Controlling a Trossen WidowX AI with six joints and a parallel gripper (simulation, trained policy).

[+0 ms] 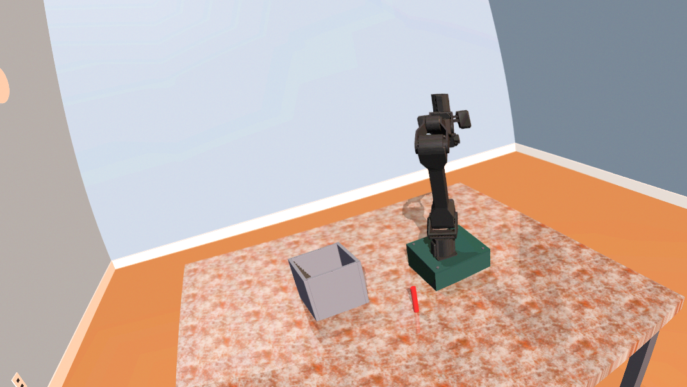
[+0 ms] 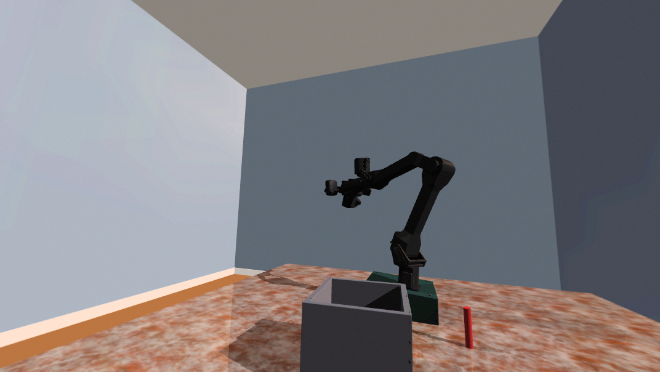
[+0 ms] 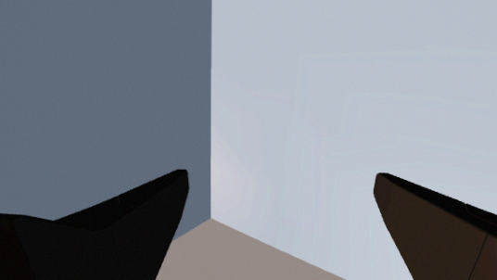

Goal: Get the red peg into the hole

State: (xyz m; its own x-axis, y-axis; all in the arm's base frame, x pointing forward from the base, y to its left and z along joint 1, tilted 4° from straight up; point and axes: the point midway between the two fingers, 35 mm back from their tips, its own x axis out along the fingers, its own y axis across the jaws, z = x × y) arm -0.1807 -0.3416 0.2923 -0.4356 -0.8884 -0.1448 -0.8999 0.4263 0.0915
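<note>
Right now my gripper tip is 490 mm to the right of the red peg, 350 mm short of it and 340 mm above it. Also, from my gripper tip: plate: 540 mm ahead, 330 mm below, 320 mm to the left.
</note>
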